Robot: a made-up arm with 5 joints.
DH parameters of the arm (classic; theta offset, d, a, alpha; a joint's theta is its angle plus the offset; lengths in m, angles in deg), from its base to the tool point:
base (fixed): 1.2 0 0.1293 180
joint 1: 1.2 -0.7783 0.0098 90
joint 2: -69.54 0 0.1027 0
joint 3: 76.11 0 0.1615 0
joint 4: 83.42 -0.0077 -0.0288 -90
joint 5: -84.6 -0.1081 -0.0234 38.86
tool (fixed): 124.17 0.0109 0 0
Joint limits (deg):
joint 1: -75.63..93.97
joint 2: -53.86..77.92
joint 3: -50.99..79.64
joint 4: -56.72..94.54
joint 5: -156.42..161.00
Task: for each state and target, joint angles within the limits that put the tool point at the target. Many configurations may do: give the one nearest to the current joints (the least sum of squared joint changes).
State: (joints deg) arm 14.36 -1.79 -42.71 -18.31 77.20
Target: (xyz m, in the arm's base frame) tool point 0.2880 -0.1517 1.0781
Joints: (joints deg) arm 42.77 4.99 -50.99 6.30 73.31
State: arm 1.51 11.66 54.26 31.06 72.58
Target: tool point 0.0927 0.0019 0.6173
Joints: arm 4.93 15.88 79.64 62.92 77.16
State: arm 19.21 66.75 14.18 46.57 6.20
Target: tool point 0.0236 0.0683 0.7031
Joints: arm 45.91 77.92 59.74 81.94 0.57
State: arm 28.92 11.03 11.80 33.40 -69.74
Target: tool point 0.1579 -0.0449 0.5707
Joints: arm 33.47 45.58 39.78 39.39 -69.96
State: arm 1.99 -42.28 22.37 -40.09 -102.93
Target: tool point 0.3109 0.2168 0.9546
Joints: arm -51.66 -3.04 -10.01 -21.42 -107.14
